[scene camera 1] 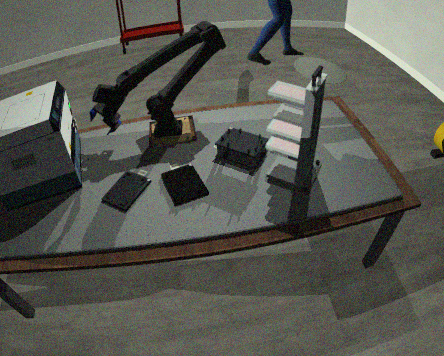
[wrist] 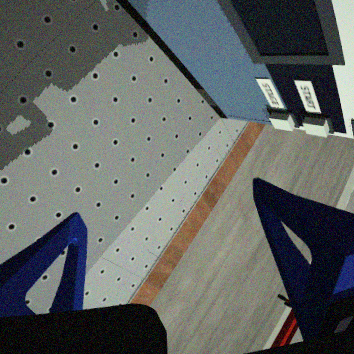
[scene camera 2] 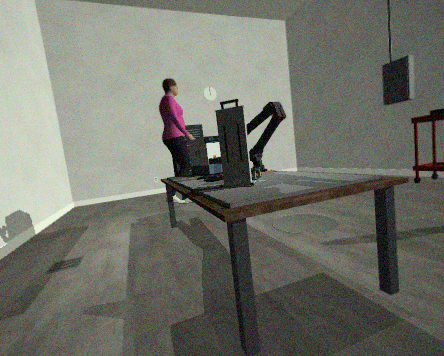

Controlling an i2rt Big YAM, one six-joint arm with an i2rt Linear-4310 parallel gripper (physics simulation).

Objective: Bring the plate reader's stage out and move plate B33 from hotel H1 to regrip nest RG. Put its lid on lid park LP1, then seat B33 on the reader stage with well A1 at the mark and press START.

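Pixels of known places: gripper, between the fingertips: point(scene camera 1: 99, 127) point(wrist: 165, 204); arm's base, origin of its link: point(scene camera 1: 168, 130).
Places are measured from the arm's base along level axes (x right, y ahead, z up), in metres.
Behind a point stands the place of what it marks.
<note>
My gripper point(scene camera 1: 101, 125) @[x 0.290, y 0.057, z 0.094 m] point(wrist: 165, 204) @[x 0.290, y 0.057, z 0.094 m] is open and empty, above the table in front of the plate reader point(scene camera 1: 30, 165) @[x 0.493, y 0.360, z 0.171 m] point(wrist: 185, 45) @[x 0.408, y 0.085, z 0.027 m]. In the wrist view the STAGE button point(wrist: 281, 121) @[x 0.428, y -0.004, z 0.083 m] and START button point(wrist: 316, 126) @[x 0.428, y -0.003, z 0.115 m] lie beyond the fingertips, upper right. No stage shows outside the reader's front. The hotel point(scene camera 1: 311, 135) @[x -0.486, y 0.384, z 0.215 m] point(scene camera 2: 233, 145) @[x -0.517, y 0.334, z 0.200 m] stands at the other end and holds pink-topped plates: an upper plate point(scene camera 1: 289, 93) @[x -0.425, y 0.305, z 0.323 m], a middle plate point(scene camera 1: 285, 129) @[x -0.422, y 0.301, z 0.181 m] and a lower plate point(scene camera 1: 283, 146) @[x -0.421, y 0.302, z 0.110 m]; which is B33 cannot be read. Two dark flat pads, one left point(scene camera 1: 126, 191) @[x 0.134, y 0.360, z 0.007 m], one right point(scene camera 1: 185, 185) @[x -0.080, y 0.348, z 0.005 m], have unreadable labels.
A black pinned block point(scene camera 1: 241, 142) @[x -0.288, y 0.197, z 0.055 m] stands between the right pad and the hotel. The arm's base plate point(scene camera 1: 187, 124) @[x -0.082, y -0.021, z 0.006 m] is at the table's far edge. A red cart point(scene camera 1: 152, 31) point(scene camera 2: 429, 167) and people, one in blue point(scene camera 1: 278, 31), one in pink point(scene camera 2: 172, 117), are beyond the table.
</note>
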